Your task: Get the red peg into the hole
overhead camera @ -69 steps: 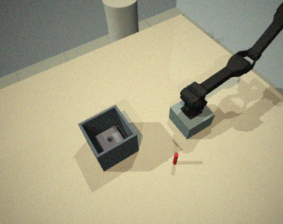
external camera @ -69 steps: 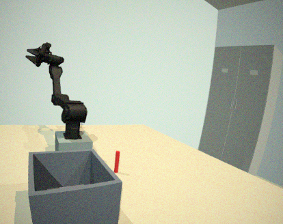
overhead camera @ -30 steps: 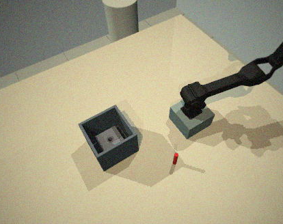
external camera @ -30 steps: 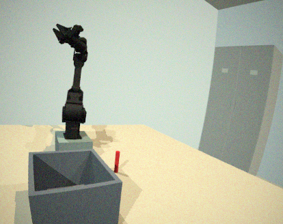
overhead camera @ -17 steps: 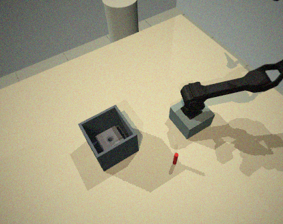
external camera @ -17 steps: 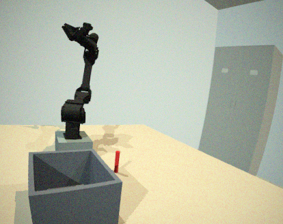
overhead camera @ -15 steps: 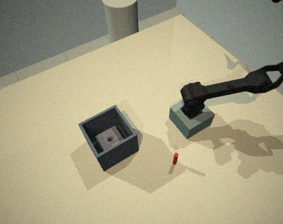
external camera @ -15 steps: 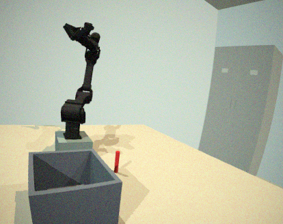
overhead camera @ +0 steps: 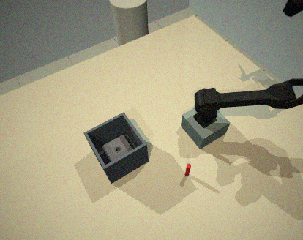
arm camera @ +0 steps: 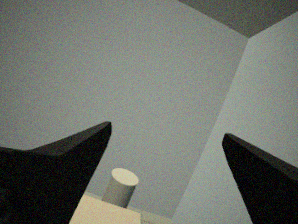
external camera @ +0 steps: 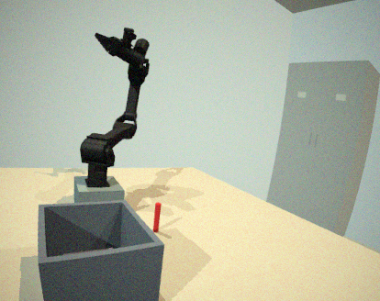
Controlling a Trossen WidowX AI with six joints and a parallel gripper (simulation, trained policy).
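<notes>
Now: the red peg 390 mm ahead of my gripper tip, 140 mm to the left of it and 520 mm below it. From my gripper tip the other things lie so: light grey plate: 570 mm ahead, 60 mm to the right, 520 mm below.
</notes>
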